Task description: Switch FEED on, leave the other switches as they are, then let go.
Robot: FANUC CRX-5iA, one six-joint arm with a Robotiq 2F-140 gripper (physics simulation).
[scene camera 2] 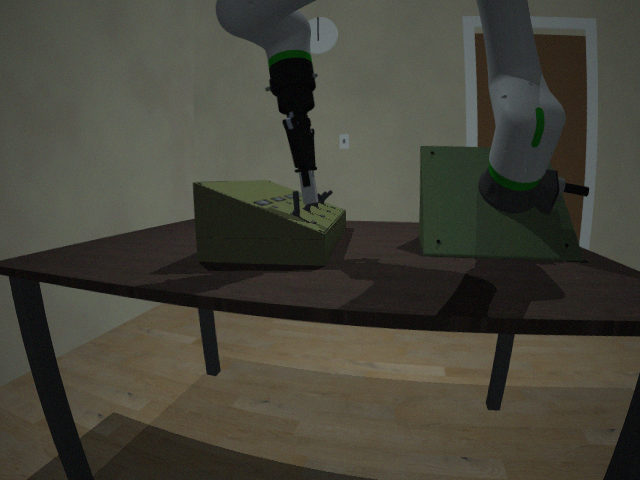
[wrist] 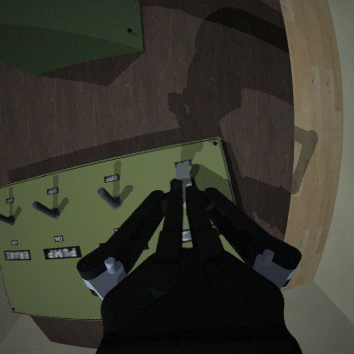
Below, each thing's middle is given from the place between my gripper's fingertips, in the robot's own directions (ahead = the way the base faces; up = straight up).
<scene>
The sloped switch panel [scene camera 2: 254, 222] lies 140 mm ahead of my hand, 150 mm to the right of it and 30 mm below it.
</scene>
